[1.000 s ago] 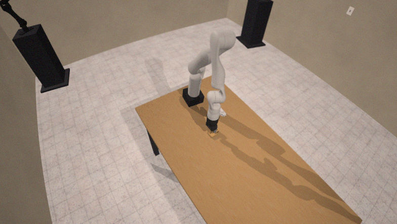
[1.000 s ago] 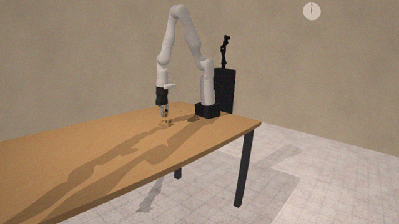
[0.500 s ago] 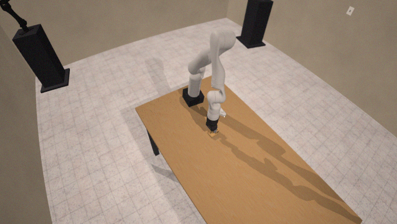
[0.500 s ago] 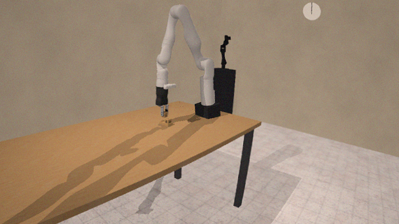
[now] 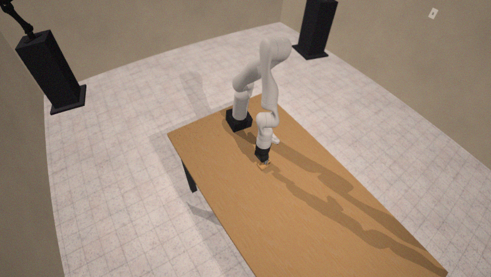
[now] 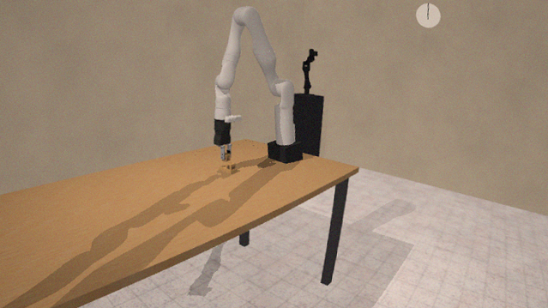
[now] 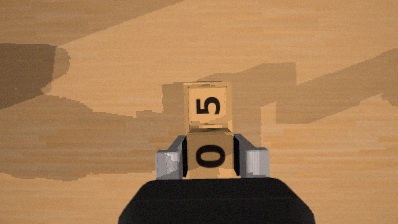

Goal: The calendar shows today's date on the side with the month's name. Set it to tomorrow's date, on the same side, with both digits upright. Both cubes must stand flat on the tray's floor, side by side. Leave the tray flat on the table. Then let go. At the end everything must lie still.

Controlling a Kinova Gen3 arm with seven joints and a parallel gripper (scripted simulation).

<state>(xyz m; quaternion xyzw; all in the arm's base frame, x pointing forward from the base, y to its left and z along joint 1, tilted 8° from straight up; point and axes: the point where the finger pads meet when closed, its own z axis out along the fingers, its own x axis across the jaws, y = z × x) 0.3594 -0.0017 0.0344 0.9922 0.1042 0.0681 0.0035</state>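
Now: the wooden date cube 1 cm below my hand. Also, from my hand: wooden tray (1 cm to the left, 6 cm below).
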